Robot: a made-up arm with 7 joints.
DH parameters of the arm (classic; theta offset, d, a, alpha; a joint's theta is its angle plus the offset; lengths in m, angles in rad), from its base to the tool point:
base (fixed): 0 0.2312 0.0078 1.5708
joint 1: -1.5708 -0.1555 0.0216 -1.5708
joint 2: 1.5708 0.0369 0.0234 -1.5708
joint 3: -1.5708 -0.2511 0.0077 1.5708
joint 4: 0 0.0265 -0.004 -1.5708
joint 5: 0 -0.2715 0.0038 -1.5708
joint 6: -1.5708 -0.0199 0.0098 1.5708
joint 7: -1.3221 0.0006 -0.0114 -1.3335
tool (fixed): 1.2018 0.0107 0 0
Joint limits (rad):
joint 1: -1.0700..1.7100
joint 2: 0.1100..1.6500
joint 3: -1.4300..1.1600
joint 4: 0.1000..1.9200
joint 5: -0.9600..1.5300
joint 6: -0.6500..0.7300
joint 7: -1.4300..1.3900
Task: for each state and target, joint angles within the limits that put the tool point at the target. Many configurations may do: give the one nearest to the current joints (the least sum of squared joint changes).
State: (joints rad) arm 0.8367 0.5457 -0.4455 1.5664 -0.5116 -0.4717 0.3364
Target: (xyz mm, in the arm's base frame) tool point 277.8 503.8 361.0
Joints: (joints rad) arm 0.9242 1.4305 -0.2557 1.1766 -0.5229 -0.4491 0.2607
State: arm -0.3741 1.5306 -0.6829 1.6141 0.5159 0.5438 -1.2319
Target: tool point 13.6 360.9 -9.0
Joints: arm -0.2453 1.6500 -1.3024 1.7628 0.5165 0.4045 -1.1918
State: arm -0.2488 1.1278 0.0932 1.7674 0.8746 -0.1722 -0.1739
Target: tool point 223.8 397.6 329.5
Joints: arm 0.1063 1.1317 0.8543 1.8589 0.8944 -0.1059 -0.1816
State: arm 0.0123 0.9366 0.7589 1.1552 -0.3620 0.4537 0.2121
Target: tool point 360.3 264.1 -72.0
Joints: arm 0.2236 0.1688 0.2431 1.1069 -0.3746 0.4660 0.2100
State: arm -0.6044 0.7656 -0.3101 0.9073 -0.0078 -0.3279 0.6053
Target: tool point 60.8 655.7 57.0
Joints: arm -0.3724 1.3511 0.0124 0.2649 -0.0293 -0.4728 1.1015
